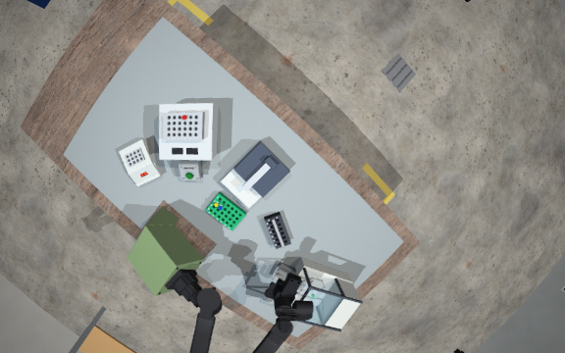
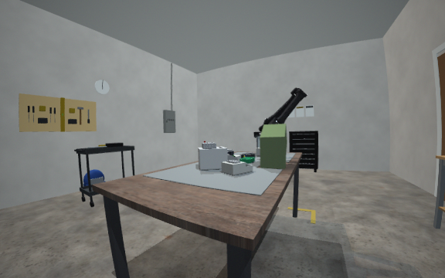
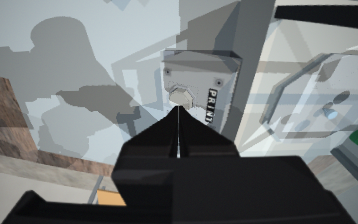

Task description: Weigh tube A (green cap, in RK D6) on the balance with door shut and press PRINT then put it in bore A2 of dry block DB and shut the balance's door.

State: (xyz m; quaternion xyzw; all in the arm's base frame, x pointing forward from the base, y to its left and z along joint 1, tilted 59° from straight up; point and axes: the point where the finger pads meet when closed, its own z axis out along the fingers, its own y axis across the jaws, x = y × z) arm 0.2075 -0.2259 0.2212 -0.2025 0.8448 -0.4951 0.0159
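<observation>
The white print key is 30 mm below my hand. Also, from my hand: sliding door: 40 mm ahead, 110 mm to the right, 110 mm above; green-capped tube: 50 mm ahead, 140 mm to the right; balance pan: 50 mm ahead, 140 mm to the right, 20 mm below.
</observation>
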